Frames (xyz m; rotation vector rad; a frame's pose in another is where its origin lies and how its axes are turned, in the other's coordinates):
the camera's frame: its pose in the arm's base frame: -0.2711 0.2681 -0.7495 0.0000 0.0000 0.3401
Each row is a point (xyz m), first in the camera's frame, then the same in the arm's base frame.
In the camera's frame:
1: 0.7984 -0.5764 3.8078
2: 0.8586 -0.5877 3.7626
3: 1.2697 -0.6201 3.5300
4: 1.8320 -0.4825 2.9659
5: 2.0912 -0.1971 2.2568
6: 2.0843 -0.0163 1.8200
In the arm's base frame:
1: 0.6738 -0.0090 3.0583
2: 0.7344 0.0005 3.0131
3: 1.1327 0.1071 2.7805
4: 1.6169 0.4244 2.2164
5: 1.7661 0.7799 1.5073
6: 1.6993 0.9480 1.0705

